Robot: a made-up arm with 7 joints. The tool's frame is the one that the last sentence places.
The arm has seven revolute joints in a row. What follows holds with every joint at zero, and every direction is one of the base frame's. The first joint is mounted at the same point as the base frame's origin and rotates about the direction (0.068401, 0.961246, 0.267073). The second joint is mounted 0.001 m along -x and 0.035 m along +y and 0.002 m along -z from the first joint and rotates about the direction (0.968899, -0.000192, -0.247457). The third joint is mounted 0.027 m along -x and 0.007 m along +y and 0.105 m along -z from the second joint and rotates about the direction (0.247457, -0.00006, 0.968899). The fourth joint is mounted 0.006 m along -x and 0.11 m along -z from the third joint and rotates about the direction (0.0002, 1, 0.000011). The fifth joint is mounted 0.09 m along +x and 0.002 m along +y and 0.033 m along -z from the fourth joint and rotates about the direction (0.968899, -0.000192, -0.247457). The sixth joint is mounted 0.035 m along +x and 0.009 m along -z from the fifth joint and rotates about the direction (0.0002, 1, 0.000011). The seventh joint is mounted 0.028 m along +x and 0.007 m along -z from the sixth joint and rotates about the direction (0.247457, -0.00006, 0.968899). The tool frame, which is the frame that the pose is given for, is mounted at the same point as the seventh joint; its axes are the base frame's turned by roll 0, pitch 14.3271 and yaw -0.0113 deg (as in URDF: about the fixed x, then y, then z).
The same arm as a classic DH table. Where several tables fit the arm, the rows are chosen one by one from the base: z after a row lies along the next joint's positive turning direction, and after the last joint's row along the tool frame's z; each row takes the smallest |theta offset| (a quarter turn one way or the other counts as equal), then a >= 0, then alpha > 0; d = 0 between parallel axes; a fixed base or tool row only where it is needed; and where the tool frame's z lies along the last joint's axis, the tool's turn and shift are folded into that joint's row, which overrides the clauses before.
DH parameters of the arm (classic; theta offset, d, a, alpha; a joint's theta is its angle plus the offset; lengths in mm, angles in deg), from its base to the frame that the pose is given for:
base (fixed): -4.07 0 0 -74.51
joint 1: -75.12 33 -11.8 -90
joint 2: 74 -0.7 -7 90
joint 3: 90 -216.5 21.4 -90
joint 4: 90 2 9.7 90
joint 5: 0 131.5 0.1 -90
joint 6: -90 0 28.9 90
joint 7: 0 0.1 0 0

